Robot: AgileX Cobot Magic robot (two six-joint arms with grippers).
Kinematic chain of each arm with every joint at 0, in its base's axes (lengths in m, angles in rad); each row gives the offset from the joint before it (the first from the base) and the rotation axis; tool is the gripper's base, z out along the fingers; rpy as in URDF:
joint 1: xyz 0 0 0.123 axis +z
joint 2: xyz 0 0 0 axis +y
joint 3: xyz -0.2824 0 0.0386 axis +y
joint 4: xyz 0.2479 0 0.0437 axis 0.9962 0 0.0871
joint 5: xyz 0 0 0 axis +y
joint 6: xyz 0.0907 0 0.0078 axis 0.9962 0 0.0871
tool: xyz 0 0 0 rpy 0 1.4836 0
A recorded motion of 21 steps. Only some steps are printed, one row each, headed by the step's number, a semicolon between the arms.
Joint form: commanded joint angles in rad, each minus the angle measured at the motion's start. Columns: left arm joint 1, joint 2, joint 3, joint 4, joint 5, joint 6; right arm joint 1, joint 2, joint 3, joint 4, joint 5, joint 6.
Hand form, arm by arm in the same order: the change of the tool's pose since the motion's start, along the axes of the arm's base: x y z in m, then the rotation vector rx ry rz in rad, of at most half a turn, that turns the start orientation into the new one. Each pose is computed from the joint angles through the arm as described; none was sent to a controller.
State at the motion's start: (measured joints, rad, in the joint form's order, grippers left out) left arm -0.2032 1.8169 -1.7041 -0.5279 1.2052 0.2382; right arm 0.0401 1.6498 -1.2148 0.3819 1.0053 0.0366
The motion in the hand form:
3: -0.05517 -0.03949 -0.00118 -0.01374 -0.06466 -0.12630; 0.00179 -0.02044 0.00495 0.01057 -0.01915 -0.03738
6: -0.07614 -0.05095 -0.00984 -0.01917 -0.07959 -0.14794; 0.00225 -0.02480 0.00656 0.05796 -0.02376 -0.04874
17: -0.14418 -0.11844 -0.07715 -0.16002 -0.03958 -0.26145; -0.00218 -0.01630 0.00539 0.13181 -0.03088 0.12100
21: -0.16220 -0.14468 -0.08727 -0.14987 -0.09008 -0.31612; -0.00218 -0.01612 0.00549 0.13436 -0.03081 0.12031
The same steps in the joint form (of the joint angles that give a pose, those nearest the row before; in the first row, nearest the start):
3: -0.1462 -0.1559 0.2215 -0.0196 -0.1232 0.0550; -0.0676 -0.0072 -0.0083 0.0192 0.0088 -0.0366
6: -0.2033 -0.2102 0.3246 -0.0257 -0.1967 0.0594; -0.0940 -0.0073 -0.0083 0.0770 0.0182 -0.0705
17: -0.4744 -0.2271 0.6476 -0.3245 -0.5183 0.2378; -0.0967 -0.0003 0.0003 0.1866 0.0883 -0.2718
21: -0.5869 -0.2008 0.6603 -0.3305 -0.6246 0.2551; -0.0967 -0.0003 0.0003 0.1892 0.0887 -0.2718

